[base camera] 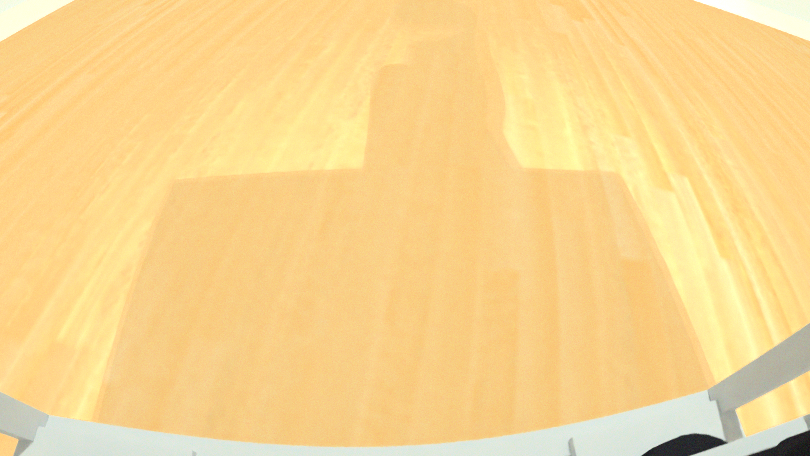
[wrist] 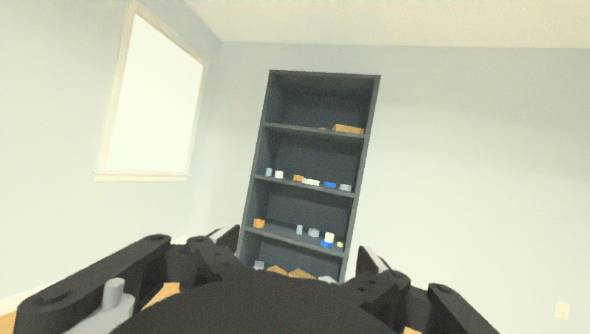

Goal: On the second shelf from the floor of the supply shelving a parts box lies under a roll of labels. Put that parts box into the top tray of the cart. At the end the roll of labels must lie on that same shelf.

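Frame: origin at the arm's base, x ahead, y left, z up, level; metres.
Seen in the pictures: gripper, fingertip midpoint: (wrist: pixel 296 248).
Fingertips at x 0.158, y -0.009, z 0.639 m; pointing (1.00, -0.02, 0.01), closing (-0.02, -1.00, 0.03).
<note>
Pixels of each thing's middle, then the offset from my fingertips to it. Level surfaces: height alone.
- small blue parts box at the middle of its body: (wrist: pixel 326 243) dx +1.581, dy -0.280, dz -0.482 m
- small yellow item at the middle of its body: (wrist: pixel 339 244) dx +1.647, dy -0.400, dz -0.490 m
- grey item at the middle of its body: (wrist: pixel 313 232) dx +1.801, dy -0.185, dz -0.478 m
- orange item at the middle of its body: (wrist: pixel 258 223) dx +1.754, dy +0.315, dz -0.477 m
- wooden floor at its surface level: dz -1.035 m
The supply shelving (wrist: pixel 363 155), a tall dark grey unit, stands against the far wall in the middle of the wrist view. On the shelf just above the lowest one in view, a small blue parts box (wrist: pixel 326 244) lies near the right end, with a white roll of labels (wrist: pixel 329 236) on top of it. My gripper (wrist: pixel 296 248) is open and empty, at the bottom of the wrist view, well away from the shelving. The cart does not show in either view.
Beside the blue box are a small yellow item (wrist: pixel 340 244) and a grey item (wrist: pixel 313 232). An orange item (wrist: pixel 258 223) stands at that shelf's left end. Other shelves hold small items. A window (wrist: pixel 155 100) is on the left wall. The base camera shows wooden floor (base camera: pixel 396 254) with shadows.
</note>
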